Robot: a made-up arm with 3 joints. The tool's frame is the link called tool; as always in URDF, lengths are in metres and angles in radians. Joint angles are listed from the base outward.
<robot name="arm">
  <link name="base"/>
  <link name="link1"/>
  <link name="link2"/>
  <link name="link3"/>
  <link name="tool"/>
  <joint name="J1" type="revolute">
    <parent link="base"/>
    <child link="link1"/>
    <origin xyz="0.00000 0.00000 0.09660"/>
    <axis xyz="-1 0 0"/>
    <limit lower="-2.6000" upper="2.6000"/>
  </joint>
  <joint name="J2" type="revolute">
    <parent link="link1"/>
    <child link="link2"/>
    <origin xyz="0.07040 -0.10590 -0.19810"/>
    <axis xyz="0 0 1"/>
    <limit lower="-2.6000" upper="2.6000"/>
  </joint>
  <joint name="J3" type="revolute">
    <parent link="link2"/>
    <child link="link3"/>
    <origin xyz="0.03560 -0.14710 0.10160"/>
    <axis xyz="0 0 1"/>
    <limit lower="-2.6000" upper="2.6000"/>
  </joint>
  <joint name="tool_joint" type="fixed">
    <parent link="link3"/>
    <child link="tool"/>
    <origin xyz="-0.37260 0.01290 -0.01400"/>
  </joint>
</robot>
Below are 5 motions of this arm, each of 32 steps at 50 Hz.
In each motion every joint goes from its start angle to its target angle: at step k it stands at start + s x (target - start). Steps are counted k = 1, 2, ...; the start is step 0. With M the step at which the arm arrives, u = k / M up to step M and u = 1 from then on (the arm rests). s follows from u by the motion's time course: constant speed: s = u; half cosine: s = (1 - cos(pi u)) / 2; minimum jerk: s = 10 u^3 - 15 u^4 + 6 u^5.
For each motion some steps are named. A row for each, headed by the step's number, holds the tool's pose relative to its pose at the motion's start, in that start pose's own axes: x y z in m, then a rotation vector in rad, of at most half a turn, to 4 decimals.
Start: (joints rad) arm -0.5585 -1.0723 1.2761
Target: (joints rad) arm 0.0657 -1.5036 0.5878
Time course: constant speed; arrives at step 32
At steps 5, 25, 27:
5: 0.0011 0.0640 0.0198 -0.0970 0.0113 -0.1748
25: 0.1132 0.2692 -0.0232 -0.4896 -0.1165 -0.8568
27: 0.1319 0.2804 -0.0353 -0.5268 -0.1450 -0.9221

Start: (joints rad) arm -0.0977 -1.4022 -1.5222
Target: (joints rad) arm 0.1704 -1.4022 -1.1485
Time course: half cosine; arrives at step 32
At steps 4, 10, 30, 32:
4: 0.0001 -0.0042 0.0010 0.0099 -0.0023 0.0142
10: 0.0016 -0.0246 0.0042 0.0576 -0.0152 0.0830
30: 0.0270 -0.1063 -0.0040 0.2457 -0.1045 0.3679
32: 0.0276 -0.1072 -0.0043 0.2479 -0.1060 0.3714

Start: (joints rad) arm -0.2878 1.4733 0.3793
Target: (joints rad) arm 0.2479 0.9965 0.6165
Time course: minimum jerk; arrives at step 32
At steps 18, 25, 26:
18: -0.0450 0.0697 0.1680 0.0682 0.3232 -0.1462
25: -0.0399 0.1023 0.2627 0.0845 0.4902 -0.2174
26: -0.0386 0.1048 0.2703 0.0853 0.5035 -0.2230

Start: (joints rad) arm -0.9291 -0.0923 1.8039
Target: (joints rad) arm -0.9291 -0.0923 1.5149
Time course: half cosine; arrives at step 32
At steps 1, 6, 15, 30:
1: 0.0000 0.0003 0.0000 0.0000 0.0000 -0.0007
6: 0.0004 0.0091 0.0000 0.0000 0.0000 -0.0244
15: 0.0048 0.0483 0.0000 0.0000 0.0000 -0.1303
30: 0.0188 0.1047 0.0000 0.0000 0.0000 -0.2862

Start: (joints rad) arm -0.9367 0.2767 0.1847
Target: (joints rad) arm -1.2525 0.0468 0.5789
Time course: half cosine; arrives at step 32
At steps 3, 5, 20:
3: -0.0005 -0.0007 -0.0027 0.0061 -0.0030 0.0035
5: -0.0012 -0.0018 -0.0074 0.0167 -0.0084 0.0097
20: -0.0078 -0.0109 -0.0926 0.1898 -0.1082 0.1131

